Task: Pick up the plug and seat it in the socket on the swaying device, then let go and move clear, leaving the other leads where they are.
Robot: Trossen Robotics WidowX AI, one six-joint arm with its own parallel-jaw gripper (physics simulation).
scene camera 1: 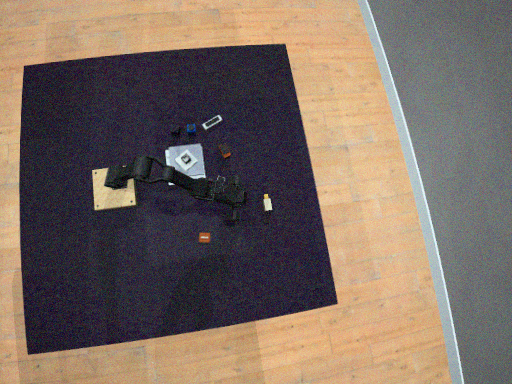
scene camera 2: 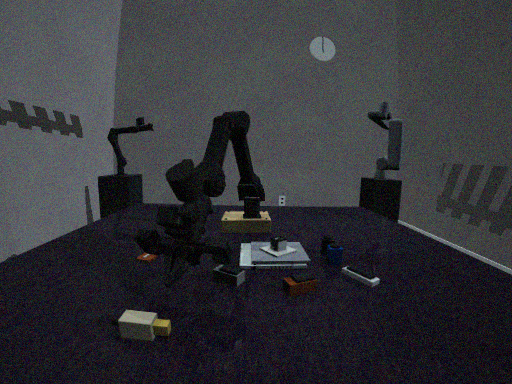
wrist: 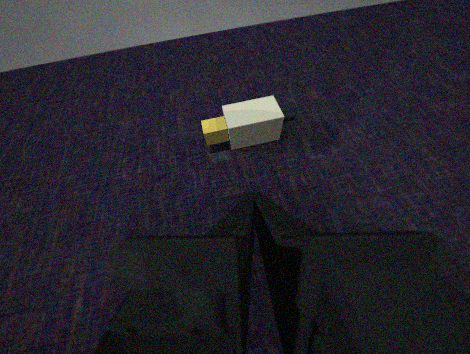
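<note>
The cream plug [scene camera 1: 267, 204] [scene camera 2: 137, 325] [wrist: 254, 122] with a yellow tip lies on its side on the dark mat. My gripper [scene camera 1: 243, 197] [wrist: 253, 198] is shut, with nothing between its fingertips. In the wrist view the plug lies beyond the fingertips, apart from them. In scene camera 2 the dark gripper is above the mat, behind the plug. The device [scene camera 1: 196, 151] [scene camera 2: 298, 248] is a light grey slab on a paler one. A small socket block [scene camera 1: 186, 158] [scene camera 2: 278, 244] stands on a white square plate on top of it.
Around the device are a blue block [scene camera 1: 191, 129] [scene camera 2: 335, 254], a black block [scene camera 1: 176, 131], a white strip [scene camera 1: 212, 122] [scene camera 2: 372, 282], an orange-brown block [scene camera 1: 226, 154] [scene camera 2: 300, 286] and a grey block [scene camera 2: 230, 275]. An orange tile [scene camera 1: 204, 237] [scene camera 2: 147, 257] lies apart. The arm stands on a wooden base [scene camera 1: 120, 199] [scene camera 2: 245, 226].
</note>
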